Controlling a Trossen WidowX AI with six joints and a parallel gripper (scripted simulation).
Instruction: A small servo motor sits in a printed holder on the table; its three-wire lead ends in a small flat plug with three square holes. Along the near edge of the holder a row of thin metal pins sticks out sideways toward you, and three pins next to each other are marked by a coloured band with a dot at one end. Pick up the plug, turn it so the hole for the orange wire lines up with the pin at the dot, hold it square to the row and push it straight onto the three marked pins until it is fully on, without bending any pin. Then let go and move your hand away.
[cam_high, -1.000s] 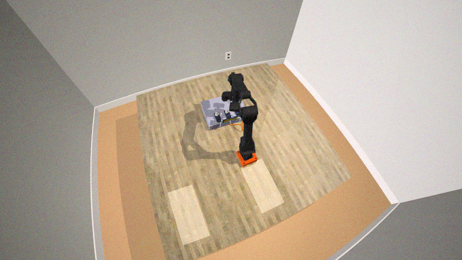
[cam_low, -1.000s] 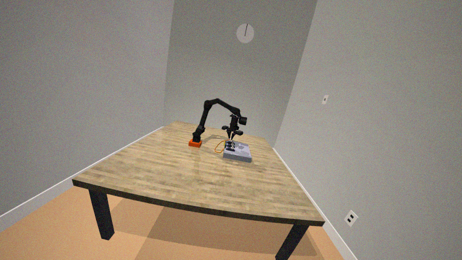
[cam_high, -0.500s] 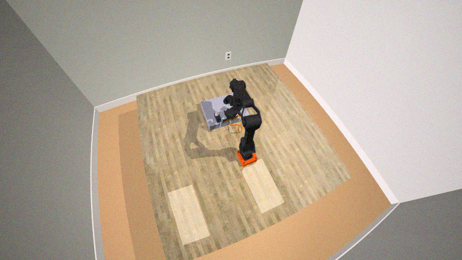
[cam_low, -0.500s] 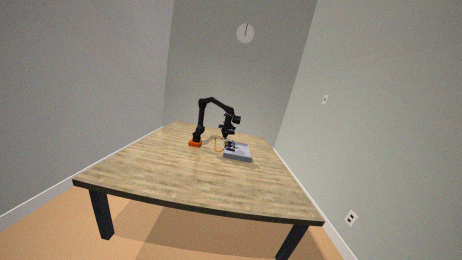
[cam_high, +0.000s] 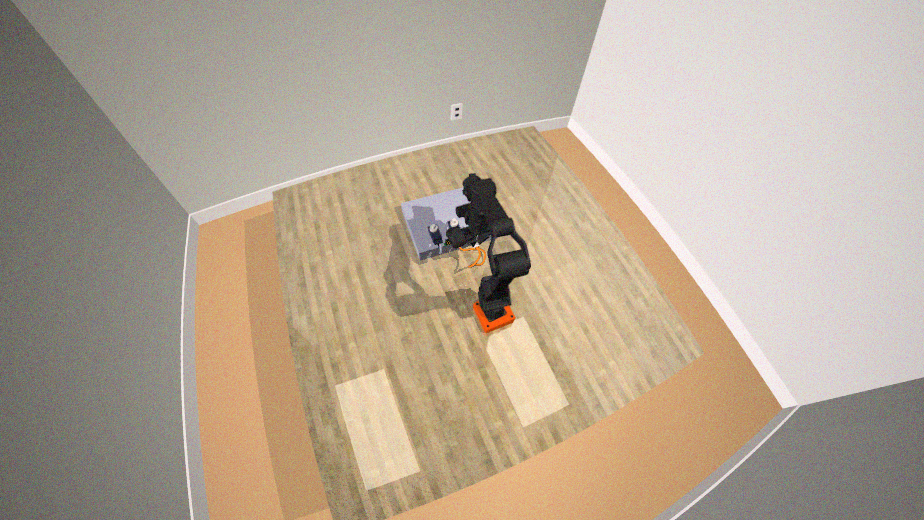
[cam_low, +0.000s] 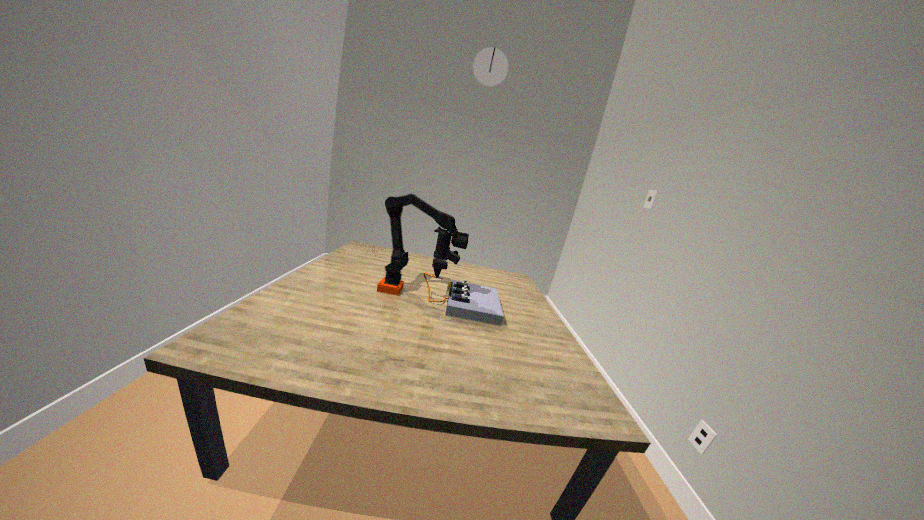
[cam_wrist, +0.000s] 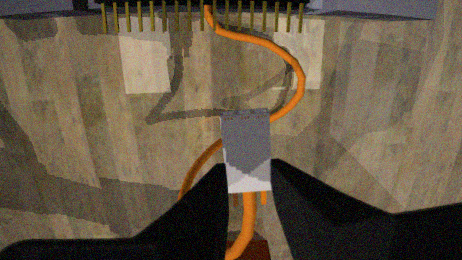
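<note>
Right now the blue band is 70 mm ahead of my gripper tip and 40 mm below it. From my gripper tip the other things lie so: pale dot 70 mm ahead, 40 mm below, 10 mm to the right; black header strip 80 mm ahead, 50 mm below, 10 mm to the left; green board 80 mm ahead, 60 mm below, 10 mm to the left.
</note>
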